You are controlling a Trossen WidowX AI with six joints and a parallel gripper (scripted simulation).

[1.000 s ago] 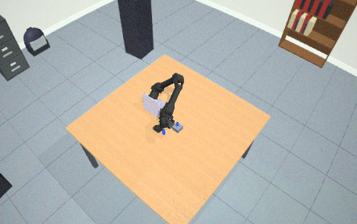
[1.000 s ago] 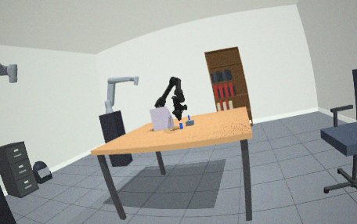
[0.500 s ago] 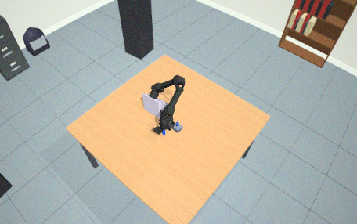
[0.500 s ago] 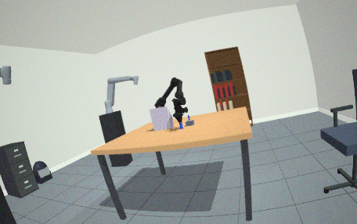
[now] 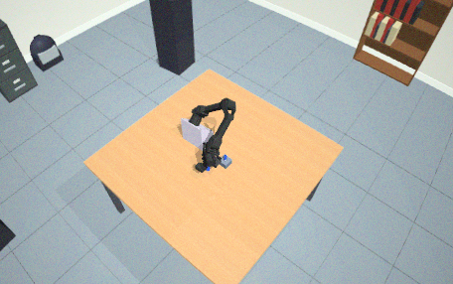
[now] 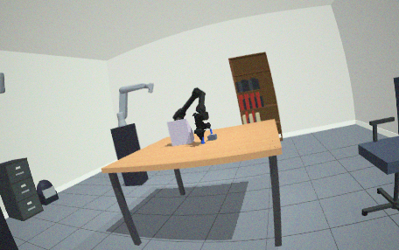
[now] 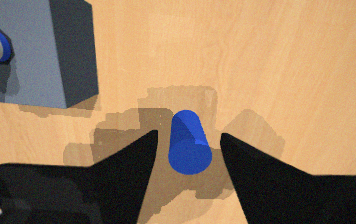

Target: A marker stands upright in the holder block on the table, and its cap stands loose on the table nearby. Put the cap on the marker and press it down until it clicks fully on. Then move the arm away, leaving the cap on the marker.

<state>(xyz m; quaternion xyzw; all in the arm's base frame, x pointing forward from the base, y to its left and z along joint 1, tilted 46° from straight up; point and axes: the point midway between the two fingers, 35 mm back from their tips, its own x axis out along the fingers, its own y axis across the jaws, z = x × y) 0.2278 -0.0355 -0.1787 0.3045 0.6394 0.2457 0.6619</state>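
Right now my gripper tip is right at the blue cap.
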